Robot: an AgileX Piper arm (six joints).
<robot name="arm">
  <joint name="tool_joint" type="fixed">
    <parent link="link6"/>
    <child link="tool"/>
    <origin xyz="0 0 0" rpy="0 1.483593 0"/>
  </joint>
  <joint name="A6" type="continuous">
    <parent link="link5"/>
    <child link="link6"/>
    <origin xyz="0.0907 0 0.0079" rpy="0 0 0"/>
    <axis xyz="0.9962 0 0.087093"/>
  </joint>
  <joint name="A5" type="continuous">
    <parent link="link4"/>
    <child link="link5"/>
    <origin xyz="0 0 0" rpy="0 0 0"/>
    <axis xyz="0 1 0"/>
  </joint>
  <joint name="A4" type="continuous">
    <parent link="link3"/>
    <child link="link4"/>
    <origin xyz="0.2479 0 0.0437" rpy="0 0 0"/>
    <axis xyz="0.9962 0 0.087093"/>
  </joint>
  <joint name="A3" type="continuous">
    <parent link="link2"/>
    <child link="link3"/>
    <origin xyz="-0.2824 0 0.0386" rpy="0 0 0"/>
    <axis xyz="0 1 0"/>
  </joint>
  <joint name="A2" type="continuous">
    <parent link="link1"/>
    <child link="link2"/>
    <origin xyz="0 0 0" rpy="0 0 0"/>
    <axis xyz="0 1 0"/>
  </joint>
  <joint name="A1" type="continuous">
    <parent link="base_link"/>
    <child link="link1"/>
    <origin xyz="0 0 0.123" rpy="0 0 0"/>
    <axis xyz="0 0 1"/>
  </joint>
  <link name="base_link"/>
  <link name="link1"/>
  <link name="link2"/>
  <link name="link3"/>
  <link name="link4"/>
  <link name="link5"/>
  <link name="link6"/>
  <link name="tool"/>
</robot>
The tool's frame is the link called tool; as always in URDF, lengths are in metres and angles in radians. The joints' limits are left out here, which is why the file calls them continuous.
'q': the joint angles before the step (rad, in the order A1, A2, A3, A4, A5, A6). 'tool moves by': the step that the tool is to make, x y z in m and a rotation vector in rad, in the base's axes. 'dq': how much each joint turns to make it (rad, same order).
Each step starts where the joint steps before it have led.
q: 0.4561 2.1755 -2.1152 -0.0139 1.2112 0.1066
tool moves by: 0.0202 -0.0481 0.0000 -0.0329 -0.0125 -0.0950
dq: -0.1039 0.0001 0.0000 -0.0312 0.0011 -0.0106
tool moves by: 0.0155 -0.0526 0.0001 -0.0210 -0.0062 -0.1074
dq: -0.1115 -0.0001 0.0002 -0.0200 -0.0001 -0.0050
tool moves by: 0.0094 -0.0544 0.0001 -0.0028 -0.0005 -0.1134
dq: -0.1155 0.0000 -0.0003 -0.0019 0.0002 -0.0024
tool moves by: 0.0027 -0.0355 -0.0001 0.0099 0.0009 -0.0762
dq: -0.0765 0.0000 0.0001 0.0099 -0.0001 0.0000
